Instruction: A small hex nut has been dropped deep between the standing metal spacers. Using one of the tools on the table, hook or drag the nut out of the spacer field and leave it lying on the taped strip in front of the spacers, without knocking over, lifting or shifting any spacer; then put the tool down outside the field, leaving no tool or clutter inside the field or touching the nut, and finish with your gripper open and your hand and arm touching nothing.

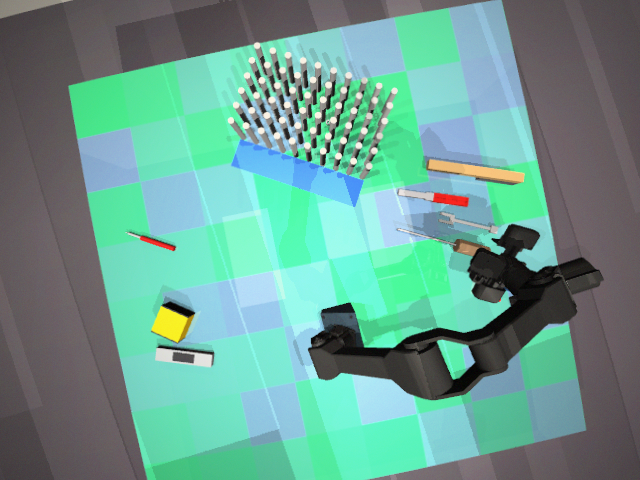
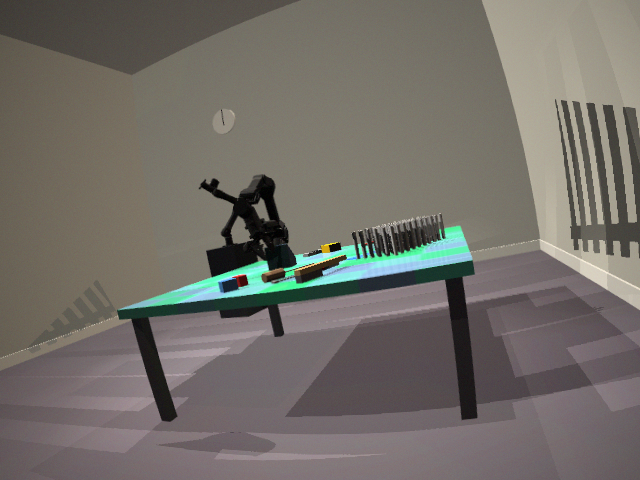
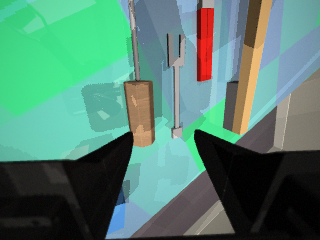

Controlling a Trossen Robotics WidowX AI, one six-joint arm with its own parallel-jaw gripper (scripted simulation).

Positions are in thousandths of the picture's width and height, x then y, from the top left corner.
Scene:
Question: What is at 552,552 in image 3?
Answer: A grey fork tool.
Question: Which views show my gripper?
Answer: Image 1, image 2 and image 3: all of them.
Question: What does my gripper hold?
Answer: Nothing.

